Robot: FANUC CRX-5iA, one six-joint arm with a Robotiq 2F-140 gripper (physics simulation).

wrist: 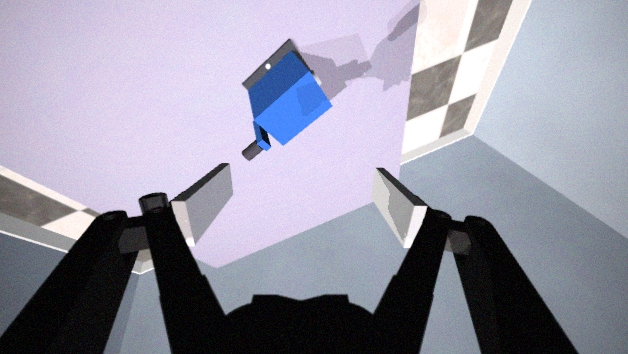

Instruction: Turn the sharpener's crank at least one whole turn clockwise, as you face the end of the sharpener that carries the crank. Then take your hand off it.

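Places are measured from the arm's base along level axes (x back, y right, z up), in metres.
Where they show: gripper, fingertip midpoint: [303, 181].
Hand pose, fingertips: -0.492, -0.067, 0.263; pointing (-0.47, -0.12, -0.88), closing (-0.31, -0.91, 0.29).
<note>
After its pixels a point has its place, as x, y, z.
The blue sharpener [292, 107] @[-0.524, -0.092, 0.076] stands on the pale lilac surface in the upper middle of the wrist view, with a dark grey base plate along its upper left side. Its crank, a short blue arm [262, 136] with a dark grey handle [251, 151] @[-0.561, 0.002, 0.092], sticks out at the sharpener's lower left end. My gripper [303, 181] @[-0.492, -0.067, 0.263] is open, with its two pads wide apart and nothing between them. The sharpener and the handle show beyond the fingertips, above the gap and nearer the left pad. The gripper is apart from the crank.
The lilac surface [125, 90] @[-0.440, 0.164, -0.052] has edges at the right and the bottom. A checkered floor strip [432, 90] runs along the right, and another [35, 200] shows at the lower left. Shadows fall on the surface right of the sharpener. Blue-grey areas lie beyond.
</note>
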